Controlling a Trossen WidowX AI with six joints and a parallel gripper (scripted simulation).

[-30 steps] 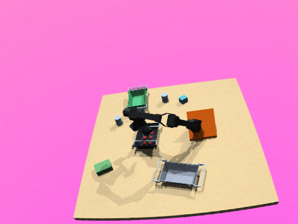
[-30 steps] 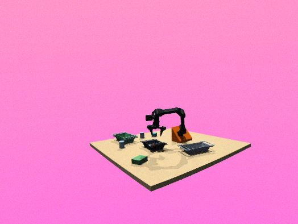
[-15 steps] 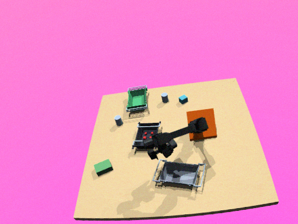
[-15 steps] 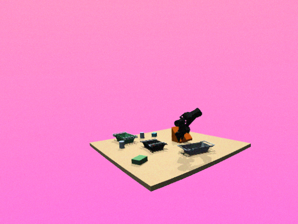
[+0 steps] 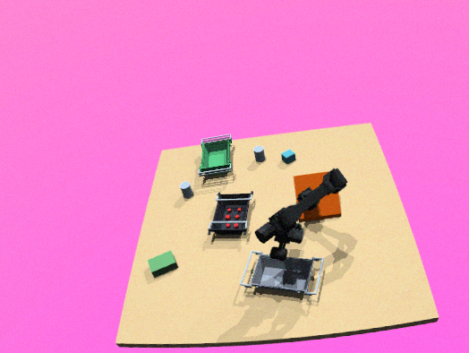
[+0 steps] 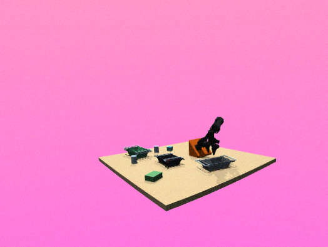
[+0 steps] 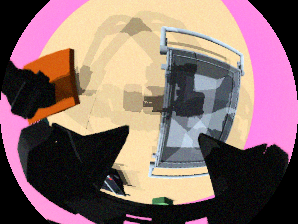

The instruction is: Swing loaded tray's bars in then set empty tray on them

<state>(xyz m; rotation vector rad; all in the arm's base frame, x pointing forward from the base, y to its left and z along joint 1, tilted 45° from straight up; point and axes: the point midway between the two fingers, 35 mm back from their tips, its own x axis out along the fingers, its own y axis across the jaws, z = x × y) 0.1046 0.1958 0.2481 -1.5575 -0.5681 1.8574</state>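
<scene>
Now: the grey tray 1 cm ahead of my gripper tip, 7 cm to the left of it and 5 cm below it. The rest, counted from my gripper tip: green block 56 cm ahead, 1 cm to the right, 8 cm below; then blue cube 1 cm ahead, 70 cm to the right, 7 cm below.
</scene>
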